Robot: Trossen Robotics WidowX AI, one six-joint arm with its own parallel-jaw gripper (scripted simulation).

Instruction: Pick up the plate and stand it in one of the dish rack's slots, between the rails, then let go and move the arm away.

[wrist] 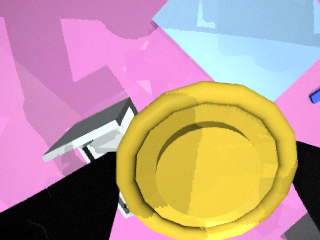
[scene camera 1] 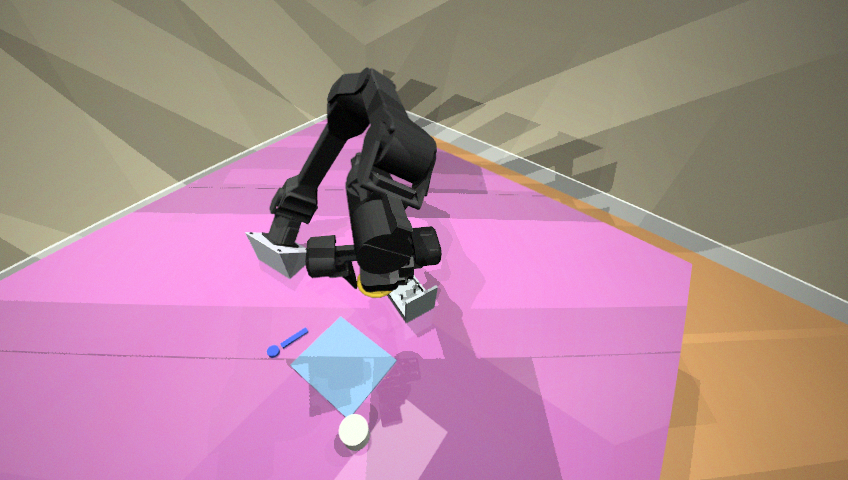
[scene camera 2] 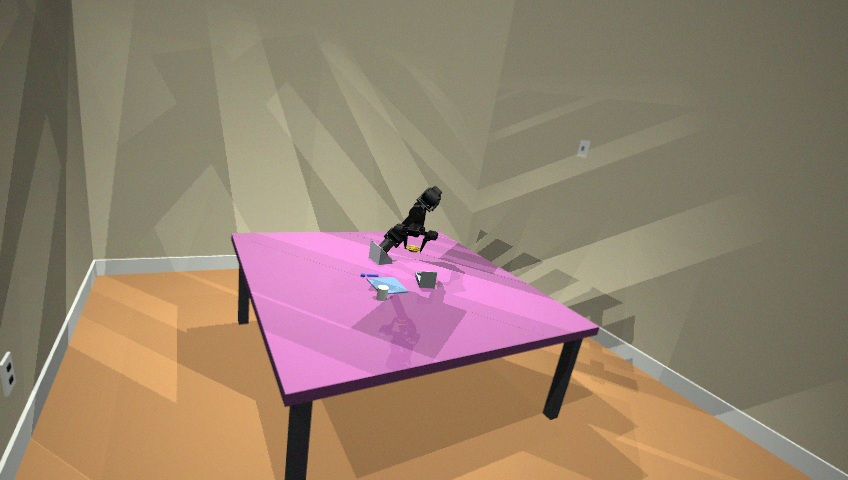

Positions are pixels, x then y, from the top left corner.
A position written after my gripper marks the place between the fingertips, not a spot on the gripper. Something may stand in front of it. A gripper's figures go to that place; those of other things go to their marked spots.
My gripper point(wrist: 203, 157) is 0.10 m from the lens. A yellow plate point(wrist: 208, 153) is 0.08 m from the lens. A grey dish rack point(wrist: 102, 132) is 0.19 m from the lens. The marked spots on the yellow plate and the grey dish rack are 0.12 m apart.
